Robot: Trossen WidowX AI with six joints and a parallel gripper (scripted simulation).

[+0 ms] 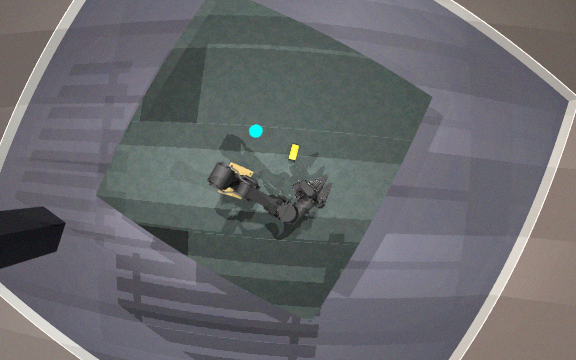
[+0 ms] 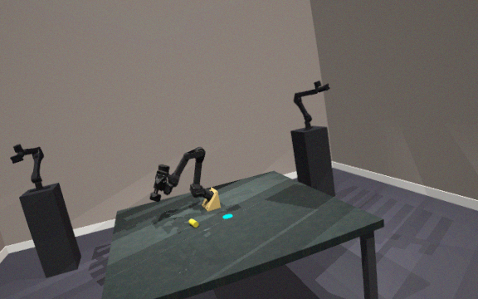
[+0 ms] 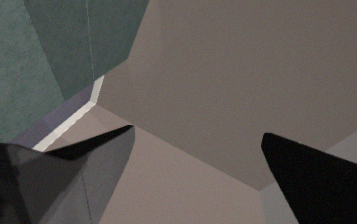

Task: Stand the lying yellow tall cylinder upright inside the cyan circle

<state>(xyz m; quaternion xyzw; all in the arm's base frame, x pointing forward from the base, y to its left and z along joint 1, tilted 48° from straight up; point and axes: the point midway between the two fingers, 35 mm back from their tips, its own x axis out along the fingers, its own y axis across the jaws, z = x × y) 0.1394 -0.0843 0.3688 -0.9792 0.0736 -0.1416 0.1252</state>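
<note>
My gripper tip is 50 mm short of the yellow tall cylinder, 160 mm to the right of it and 230 mm above it. Round my gripper tip: cyan circle: 70 mm ahead, 370 mm to the left, 250 mm below.
</note>
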